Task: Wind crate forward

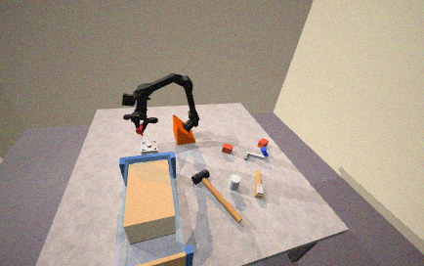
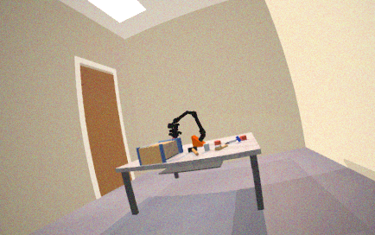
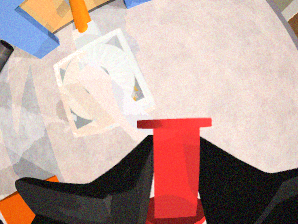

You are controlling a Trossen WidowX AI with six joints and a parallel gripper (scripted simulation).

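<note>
Now: gripper tip 3 cm above the red-handled winch handle, 2 cm to the right of it and 2 cm short of it. From my gripper tip the other things lie so: red grip 1 cm to the left, 1 cm behind; frame 24 cm ahead, 5 cm to the left, 2 cm below; grey hand winch 10 cm below, 6 cm ahead, 4 cm to the left.
</note>
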